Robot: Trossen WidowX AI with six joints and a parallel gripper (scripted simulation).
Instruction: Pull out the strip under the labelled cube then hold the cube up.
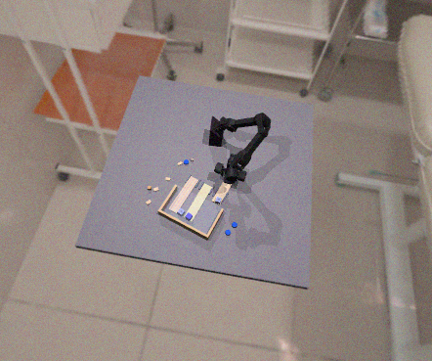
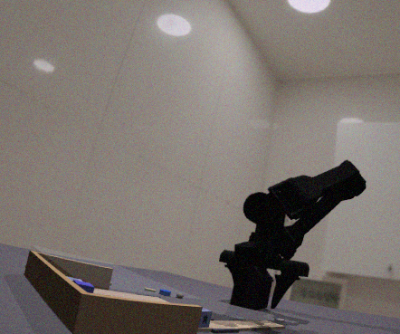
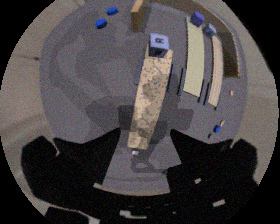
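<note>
Right now my gripper tip is 5 cm above the pale strip, 4 cm short of it and 1 cm to the left of it.
</note>
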